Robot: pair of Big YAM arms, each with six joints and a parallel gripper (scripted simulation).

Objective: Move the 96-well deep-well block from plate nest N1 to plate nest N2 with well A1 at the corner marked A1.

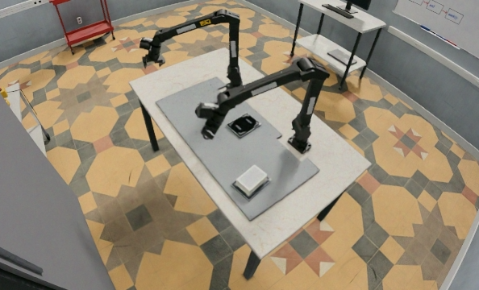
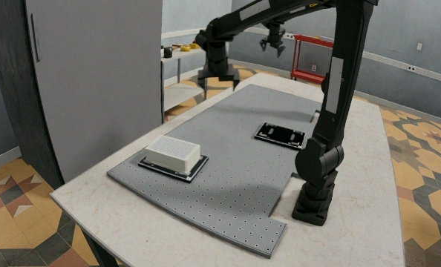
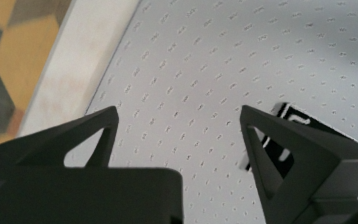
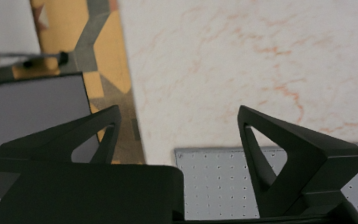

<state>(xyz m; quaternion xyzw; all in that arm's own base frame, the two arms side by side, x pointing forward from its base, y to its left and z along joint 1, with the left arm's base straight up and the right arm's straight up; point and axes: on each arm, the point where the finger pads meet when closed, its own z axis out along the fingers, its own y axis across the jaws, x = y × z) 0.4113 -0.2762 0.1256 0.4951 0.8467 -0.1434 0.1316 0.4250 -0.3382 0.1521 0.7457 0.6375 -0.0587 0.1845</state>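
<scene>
My left gripper is now 2 cm past the white deep-well block, 30 cm to the right of it and 9 cm above it.
</scene>
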